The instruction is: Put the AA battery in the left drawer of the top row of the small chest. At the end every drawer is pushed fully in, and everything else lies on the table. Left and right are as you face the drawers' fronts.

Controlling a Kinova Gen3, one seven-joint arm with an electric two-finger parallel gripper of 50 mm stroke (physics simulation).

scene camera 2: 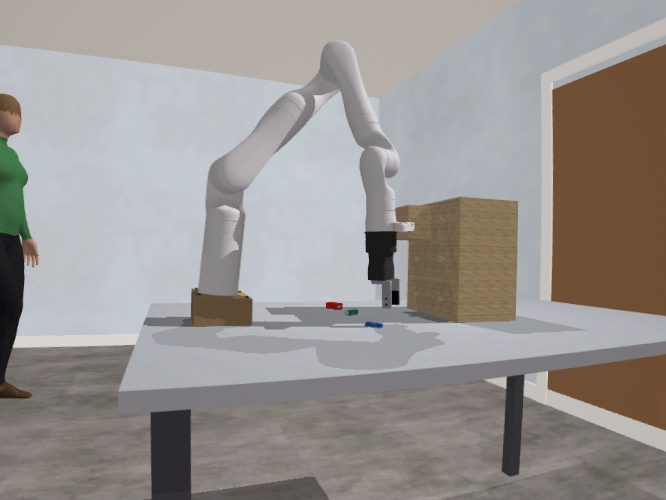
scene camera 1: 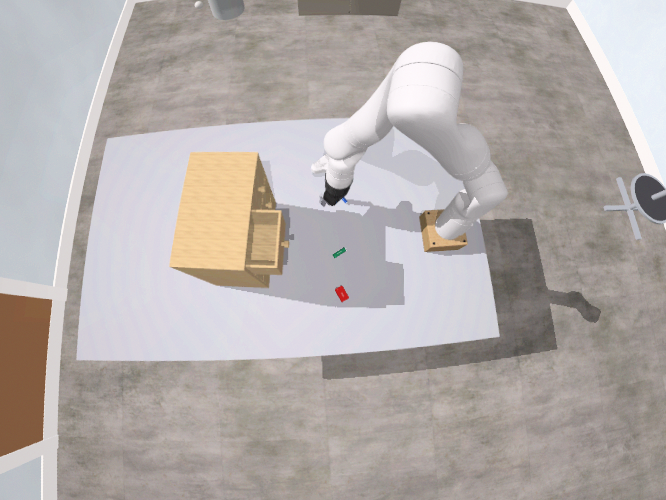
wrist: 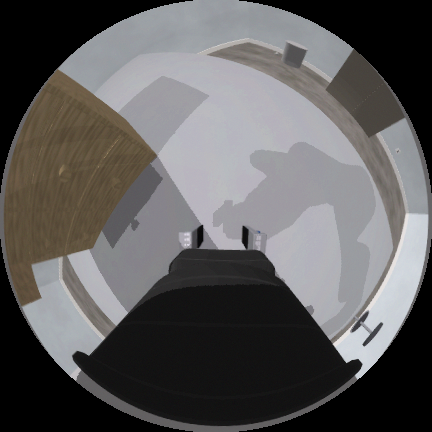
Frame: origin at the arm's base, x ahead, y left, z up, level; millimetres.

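Where they show: gripper, fingertip midpoint: [scene camera 2: 391, 306] [scene camera 1: 328, 199] [wrist: 222, 233]; arm's base at its link origin: [scene camera 2: 218, 293] [scene camera 1: 448, 226].
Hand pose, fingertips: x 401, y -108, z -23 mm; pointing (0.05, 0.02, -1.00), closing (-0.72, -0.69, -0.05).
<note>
Each offset is from my fingertips to the top centre of the thing. "spot": to the spot under its first point. Level surfaces: height alone.
A blue cylindrical battery @[18 mm right, 53 mm back, 34 mm down] [scene camera 1: 344, 199] [scene camera 2: 373, 324] lies on the table; in the wrist view it is almost wholly hidden behind the right finger. A green cylinder with a silver end @[178 mm left, 37 mm back, 30 mm down] [scene camera 1: 339, 252] [scene camera 2: 351, 312] lies farther toward the table's middle. I cannot read which is AA. My gripper [scene camera 1: 323, 201] [scene camera 2: 391, 303] [wrist: 222, 233] is open and empty, pointing down a little above the table, beside the blue battery on its chest side. The wooden chest @[139 mm left, 282 mm ahead, 278 mm up] [scene camera 1: 215, 209] [scene camera 2: 486, 258] [wrist: 90, 140] has its top-row left drawer @[spot: 221 mm left, 124 mm ahead, 241 mm up] [scene camera 1: 280, 242] [scene camera 2: 419, 220] pulled out; its visible inside is empty.
A red block @[316 mm left, 39 mm back, 27 mm down] [scene camera 1: 342, 293] [scene camera 2: 334, 305] lies on the table @[45 mm down] [scene camera 1: 161, 322] [scene camera 2: 268, 376] beyond the green cylinder. Knobs stick out from the chest's closed drawer fronts. The arm's wooden base block [scene camera 1: 443, 244] [scene camera 2: 221, 312] stands at the opposite end. A person [scene camera 2: 9, 182] stands beyond the table.
</note>
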